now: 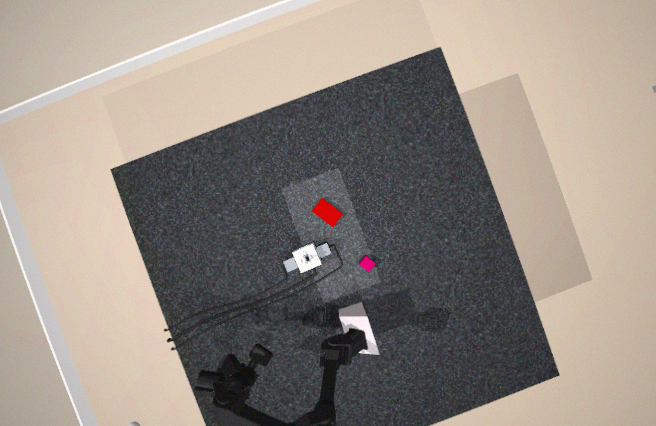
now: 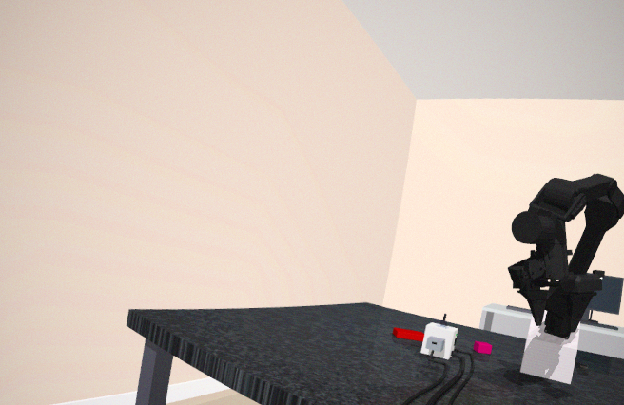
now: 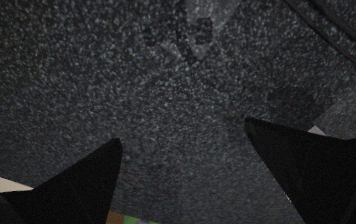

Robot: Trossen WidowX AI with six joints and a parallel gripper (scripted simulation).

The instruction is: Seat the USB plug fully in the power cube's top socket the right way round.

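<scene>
Now: gripper tip 300 mm short of the USB plug, 230 mm to the left of it and 60 mm above it. The rest, counted from my gripper tip: red block 440 mm ahead, 330 mm to the right, 150 mm below; magenta block 230 mm ahead, 430 mm to the right, 140 mm below; grey socket 300 mm ahead, 230 mm to the right, 90 mm below.
</scene>
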